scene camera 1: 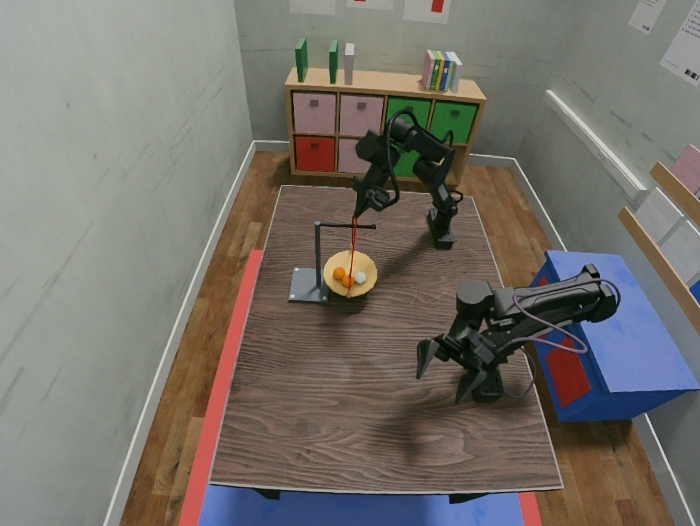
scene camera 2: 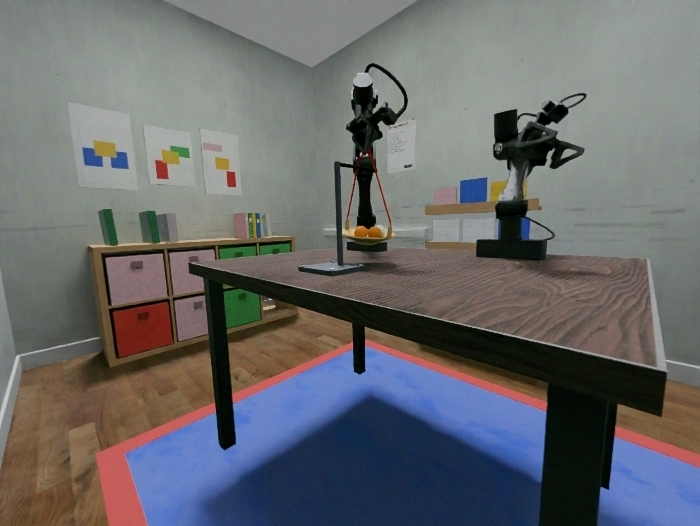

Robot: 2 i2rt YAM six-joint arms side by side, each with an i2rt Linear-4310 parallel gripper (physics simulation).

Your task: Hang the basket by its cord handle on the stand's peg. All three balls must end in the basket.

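Seen in the pictures: left gripper, fingertip midpoint: (scene camera 1: 437,391) (scene camera 2: 570,143); right gripper, fingertip midpoint: (scene camera 1: 354,218) (scene camera 2: 365,153); left arm's base, origin of the base link: (scene camera 1: 484,363) (scene camera 2: 509,242); right arm's base, origin of the base link: (scene camera 1: 441,225).
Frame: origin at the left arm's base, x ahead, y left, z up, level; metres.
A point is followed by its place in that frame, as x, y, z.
Observation:
The shallow yellow basket (scene camera 1: 366,264) @(0.356, -0.312, 0.046) (scene camera 2: 367,240) @(0.457, -0.224, 0.029) hangs in the air beside the stand (scene camera 1: 318,254) @(0.509, -0.272, 0.121) (scene camera 2: 338,214) @(0.517, -0.275, 0.103). Two orange balls (scene camera 1: 338,273) @(0.445, -0.250, 0.064) (scene camera 2: 374,231) @(0.428, -0.223, 0.053) and a white ball (scene camera 1: 360,277) @(0.375, -0.239, 0.065) lie in it. Its red cord handle (scene camera 1: 353,243) @(0.406, -0.232, 0.220) (scene camera 2: 381,195) @(0.408, -0.208, 0.153) runs up to my right gripper (scene camera 1: 356,214) @(0.408, -0.272, 0.277) (scene camera 2: 365,150) @(0.408, -0.272, 0.277), which is shut on the cord's top, a little above the peg (scene camera 1: 336,225) @(0.457, -0.277, 0.241) (scene camera 2: 347,165) @(0.476, -0.277, 0.238). The cord crosses the peg in both views; whether the peg passes through the loop is hard to tell. My left gripper (scene camera 1: 437,389) @(0.226, 0.186, 0.242) (scene camera 2: 567,158) is open and empty, far from the basket.
The stand's flat grey base (scene camera 1: 305,284) @(0.557, -0.276, -0.038) (scene camera 2: 325,268) @(0.583, -0.259, -0.037) rests on the wooden table (scene camera 1: 339,395) @(0.417, 0.096, -0.049) (scene camera 2: 509,294) @(0.532, 0.169, -0.050) near its left side in the scene camera 1 view. A cube shelf (scene camera 1: 384,75) (scene camera 2: 192,244) with books stands beyond the table. A blue box (scene camera 1: 639,339) stands at the right.

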